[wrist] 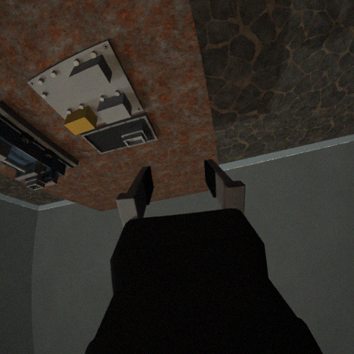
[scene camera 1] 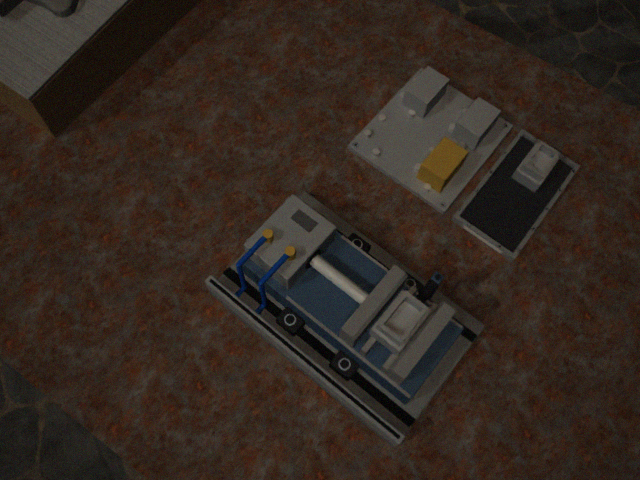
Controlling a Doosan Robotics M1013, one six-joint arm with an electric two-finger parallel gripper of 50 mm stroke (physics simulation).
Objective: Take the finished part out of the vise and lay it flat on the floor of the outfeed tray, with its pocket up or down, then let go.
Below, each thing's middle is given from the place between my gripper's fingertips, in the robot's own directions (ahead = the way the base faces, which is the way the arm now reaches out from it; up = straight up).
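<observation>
Light plate [scene camera 1: 403,142]: 180 mm to the right of my hand, 20 mm behind it, 240 mm below it. Vise [scene camera 1: 316,294]: 210 mm below my hand, 470 mm to the right of it, 30 mm behind it. Yellow block [scene camera 1: 447,158]: 10 mm ahead of my hand, 230 mm to the right of it, 220 mm below it.
</observation>
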